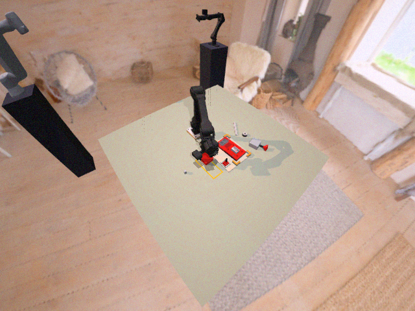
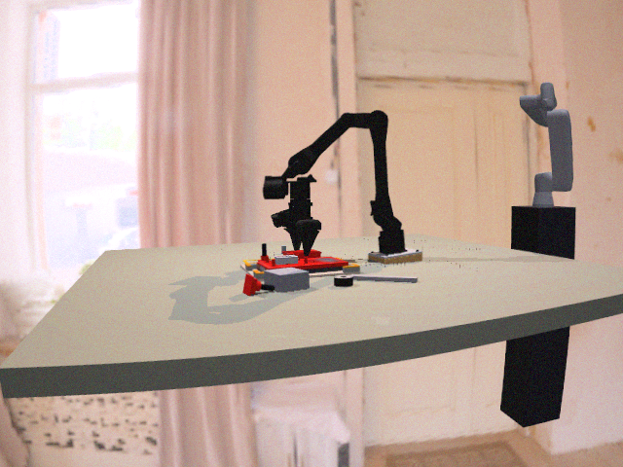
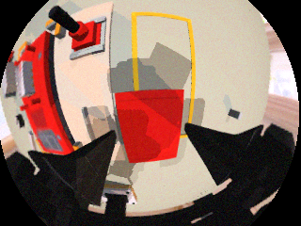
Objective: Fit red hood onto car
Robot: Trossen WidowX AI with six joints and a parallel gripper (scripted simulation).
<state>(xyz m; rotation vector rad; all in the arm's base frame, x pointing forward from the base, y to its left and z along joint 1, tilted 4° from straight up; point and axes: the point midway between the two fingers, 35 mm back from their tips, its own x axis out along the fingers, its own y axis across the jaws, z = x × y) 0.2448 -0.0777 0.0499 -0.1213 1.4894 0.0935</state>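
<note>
Right now the grey engine block is 21 cm to the left of my gripper tip, 7 cm ahead of it and 1 cm above it. Also, from my gripper tip: black ring (39 cm to the left, 2 cm behind, 1 cm below); grey bit (17 cm to the right, 3 cm ahead, 1 cm below); red hood (right at my gripper tip).
</note>
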